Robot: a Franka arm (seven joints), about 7 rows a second.
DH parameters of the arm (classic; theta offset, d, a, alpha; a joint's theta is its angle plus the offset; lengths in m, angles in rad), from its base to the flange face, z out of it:
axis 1: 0 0.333 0 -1.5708
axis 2: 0 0 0 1.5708
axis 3: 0 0.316 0.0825 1.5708
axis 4: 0 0 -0.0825 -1.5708
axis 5: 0 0.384 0 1.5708
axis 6: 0 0 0.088 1.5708
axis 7: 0 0.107 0 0
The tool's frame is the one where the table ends.
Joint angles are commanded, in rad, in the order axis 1, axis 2, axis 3, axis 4, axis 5, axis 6, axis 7. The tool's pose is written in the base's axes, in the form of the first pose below.
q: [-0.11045 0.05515 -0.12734 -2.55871 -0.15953 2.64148 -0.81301]
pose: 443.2 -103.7 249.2 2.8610 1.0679 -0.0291
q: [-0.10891 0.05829 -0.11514 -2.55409 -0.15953 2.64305 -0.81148]
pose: 446.2 -97.9 249.6 2.8532 1.0849 -0.0238
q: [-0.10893 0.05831 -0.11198 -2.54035 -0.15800 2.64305 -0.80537]
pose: 451.8 -97.7 254.5 2.8495 1.0757 -0.0050
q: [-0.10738 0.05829 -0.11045 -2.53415 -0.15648 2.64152 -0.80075]
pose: 454.3 -96.8 256.6 2.8493 1.0706 0.0021
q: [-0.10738 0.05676 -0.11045 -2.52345 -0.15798 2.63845 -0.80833]
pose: 458.1 -97.7 260.9 2.8393 1.0803 0.0124
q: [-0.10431 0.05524 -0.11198 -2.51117 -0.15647 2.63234 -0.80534]
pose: 462.3 -98.0 265.6 2.8372 1.0738 0.0225
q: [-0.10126 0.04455 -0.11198 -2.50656 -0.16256 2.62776 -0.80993]
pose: 464.5 -96.9 272.0 2.8231 1.0878 0.0340
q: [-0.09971 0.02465 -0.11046 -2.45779 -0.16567 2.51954 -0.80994]
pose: 472.2 -99.3 290.2 2.8333 1.0872 -0.0264
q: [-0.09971 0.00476 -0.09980 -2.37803 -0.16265 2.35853 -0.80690]
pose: 483.4 -99.9 317.7 2.8536 1.0809 -0.1162
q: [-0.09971 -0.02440 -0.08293 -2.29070 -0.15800 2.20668 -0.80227]
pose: 494.8 -96.8 356.4 2.8628 1.0734 -0.1687
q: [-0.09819 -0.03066 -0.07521 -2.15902 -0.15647 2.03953 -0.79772]
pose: 511.5 -98.5 404.3 2.8708 1.0503 -0.2159
